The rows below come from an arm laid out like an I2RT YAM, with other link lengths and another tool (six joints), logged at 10 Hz.
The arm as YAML. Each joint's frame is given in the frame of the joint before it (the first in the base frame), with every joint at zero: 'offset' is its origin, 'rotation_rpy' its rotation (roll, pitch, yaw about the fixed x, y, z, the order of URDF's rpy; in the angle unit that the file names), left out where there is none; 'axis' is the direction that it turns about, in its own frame. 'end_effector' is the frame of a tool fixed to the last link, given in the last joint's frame.
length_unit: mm
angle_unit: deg
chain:
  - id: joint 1
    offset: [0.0, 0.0, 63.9]
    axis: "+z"
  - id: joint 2
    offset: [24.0, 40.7, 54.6]
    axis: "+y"
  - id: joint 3
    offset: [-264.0, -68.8, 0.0]
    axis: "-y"
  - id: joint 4
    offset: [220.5, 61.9, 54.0]
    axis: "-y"
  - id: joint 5
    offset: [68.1, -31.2, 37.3]
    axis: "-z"
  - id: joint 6
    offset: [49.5, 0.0, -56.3]
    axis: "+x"
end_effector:
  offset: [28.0, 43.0, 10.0]
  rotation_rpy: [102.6, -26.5, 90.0]
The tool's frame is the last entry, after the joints.
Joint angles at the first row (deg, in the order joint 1, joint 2, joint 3, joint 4, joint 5, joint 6):
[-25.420 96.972 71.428 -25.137 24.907 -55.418]
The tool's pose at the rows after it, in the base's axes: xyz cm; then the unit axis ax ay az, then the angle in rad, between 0 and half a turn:
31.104 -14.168 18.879 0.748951 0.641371 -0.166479 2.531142
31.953 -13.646 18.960 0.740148 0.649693 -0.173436 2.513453
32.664 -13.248 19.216 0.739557 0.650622 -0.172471 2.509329
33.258 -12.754 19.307 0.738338 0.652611 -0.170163 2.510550
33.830 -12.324 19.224 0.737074 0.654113 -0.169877 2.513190
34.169 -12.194 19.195 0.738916 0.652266 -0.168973 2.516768
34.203 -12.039 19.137 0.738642 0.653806 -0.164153 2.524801
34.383 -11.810 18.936 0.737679 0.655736 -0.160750 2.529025
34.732 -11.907 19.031 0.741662 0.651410 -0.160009 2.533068
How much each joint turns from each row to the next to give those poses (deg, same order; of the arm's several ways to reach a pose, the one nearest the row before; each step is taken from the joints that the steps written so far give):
[1.060 0.832 1.742 -0.784 0.218 -0.040]
[1.744 1.010 1.267 0.212 1.425 -0.494]
[1.133 0.966 1.795 -0.972 0.635 0.792]
[1.112 0.884 1.367 -0.906 0.360 0.850]
[1.016 1.049 1.170 -0.660 0.480 0.770]
[0.370 0.720 0.887 -0.566 0.213 0.736]
[0.088 0.120 0.094 -0.341 -0.594 0.338]
[0.346 0.367 0.004 0.101 -0.277 0.328]
[0.012 0.827 1.338 -0.847 0.145 0.770]

